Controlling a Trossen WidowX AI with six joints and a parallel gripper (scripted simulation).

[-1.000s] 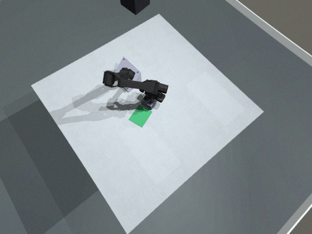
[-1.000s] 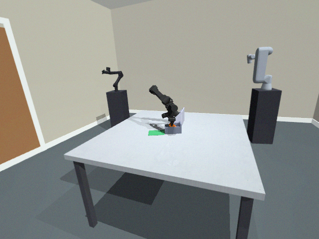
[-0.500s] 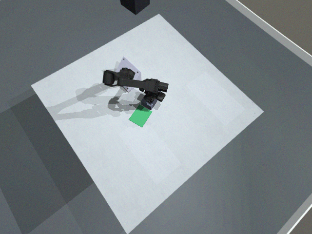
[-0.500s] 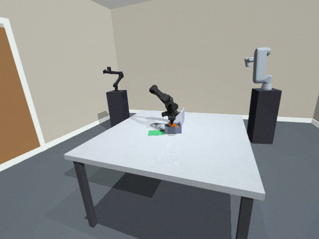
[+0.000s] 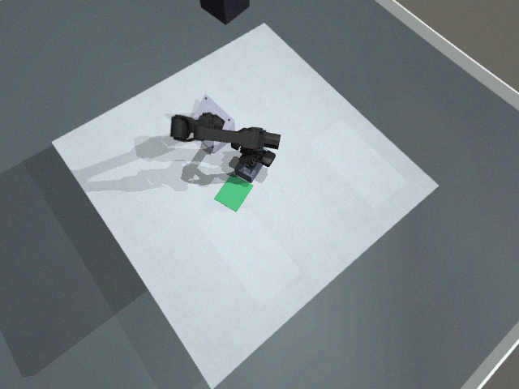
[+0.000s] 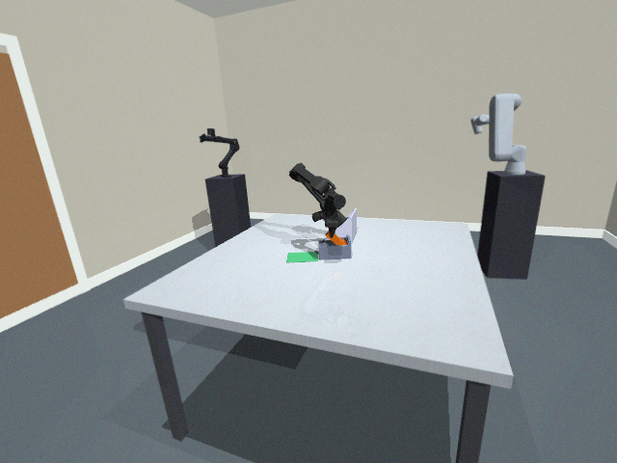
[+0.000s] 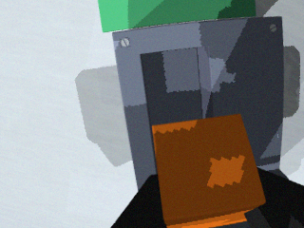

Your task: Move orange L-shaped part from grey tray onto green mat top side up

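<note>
Now: gripper tip 1 cm short of the green mat, 14 cm to the left of it and 12 cm above it. Round my gripper tip: orange L-shaped part: 2 cm behind, 3 cm to the left, 3 cm below.
</note>
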